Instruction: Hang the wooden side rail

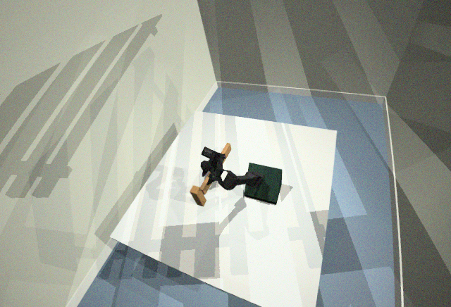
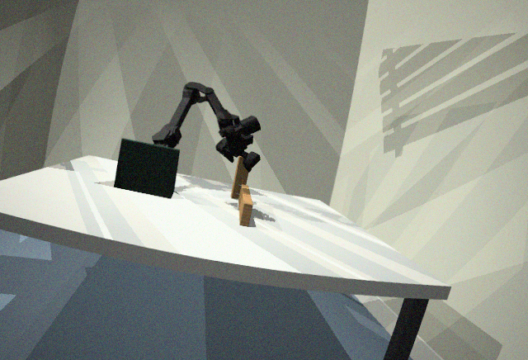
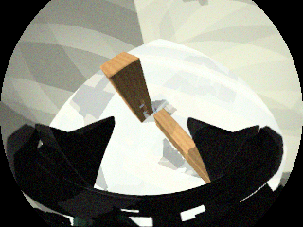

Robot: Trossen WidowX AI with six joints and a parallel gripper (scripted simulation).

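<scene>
The wooden headboard post lies 1 cm ahead of my gripper tip, 9 cm to the left of it and 7 cm below it.
</scene>
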